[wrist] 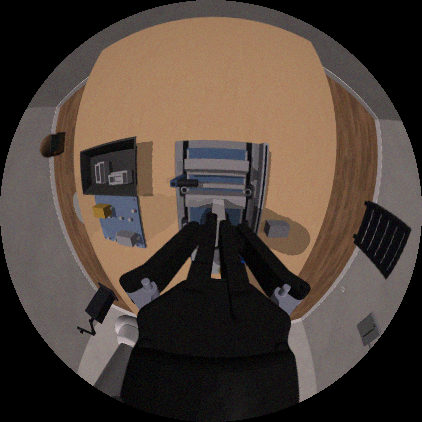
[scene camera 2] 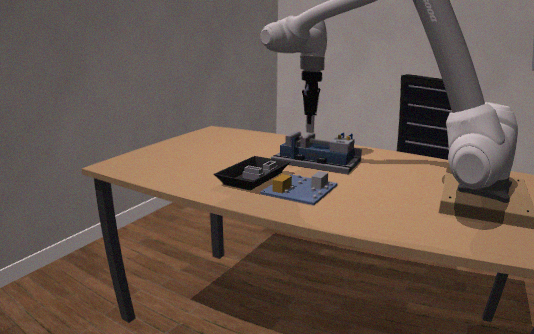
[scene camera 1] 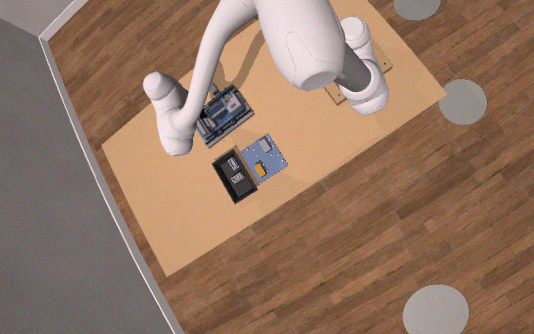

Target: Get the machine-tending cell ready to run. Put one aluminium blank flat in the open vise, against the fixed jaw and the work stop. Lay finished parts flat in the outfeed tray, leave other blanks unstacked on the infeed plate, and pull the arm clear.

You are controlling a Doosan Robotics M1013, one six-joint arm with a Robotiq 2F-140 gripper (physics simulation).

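Places are measured from the arm's base along level axes (x left, y up, z ahead), in metres.
Pixels of known places: gripper, fingertip midpoint: (wrist: 217, 207) (scene camera 2: 309, 132) (scene camera 1: 208, 116); arm's base, link origin: (scene camera 2: 485, 187).
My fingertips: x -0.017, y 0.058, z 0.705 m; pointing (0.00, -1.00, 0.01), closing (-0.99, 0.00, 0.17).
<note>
Ahead of a thing's pixels: the offset from my fingertips to its middle. "pt": to the spot under its first point. Level surfaces: height alone.
My gripper (scene camera 2: 309, 128) (wrist: 217, 207) is shut and empty. It points straight down, just above one end of the blue vise {dx -0.007, dy -0.058, dz -0.035 m} (scene camera 1: 227, 114) (scene camera 2: 315, 150) (wrist: 216, 153); the arm hides it in the overhead view. I cannot tell whether a blank lies in the vise. One grey blank {dx -0.171, dy -0.090, dz -0.054 m} (wrist: 276, 228) (scene camera 1: 213, 89) lies on the table beside the vise. The blue infeed plate {dx +0.287, dy -0.104, dz -0.151 m} (scene camera 1: 273, 157) (scene camera 2: 299, 193) (wrist: 124, 218) carries a grey blank {dx +0.238, dy -0.082, dz -0.188 m} (scene camera 1: 264, 144) (scene camera 2: 319, 179) (wrist: 127, 238) and a yellow block {dx +0.337, dy -0.082, dz -0.118 m} (scene camera 1: 260, 169) (scene camera 2: 281, 183) (wrist: 101, 210). The black outfeed tray (scene camera 1: 244, 190) (scene camera 2: 232, 180) (wrist: 122, 155) holds two finished parts {pt dx +0.249, dy -0.076, dz -0.006 m} (scene camera 1: 233, 163) {pt dx +0.326, dy -0.076, dz +0.005 m} (scene camera 1: 237, 178) (scene camera 2: 253, 170) (scene camera 2: 269, 164).
The tray and the plate sit side by side in front of the vise on the wooden table {dy -0.108 m} (scene camera 2: 183, 156). The arm's base stands on a mounting plate (scene camera 1: 336, 96) at the table's far side. A dark cabinet (scene camera 2: 416, 112) (wrist: 381, 238) stands behind the table.
</note>
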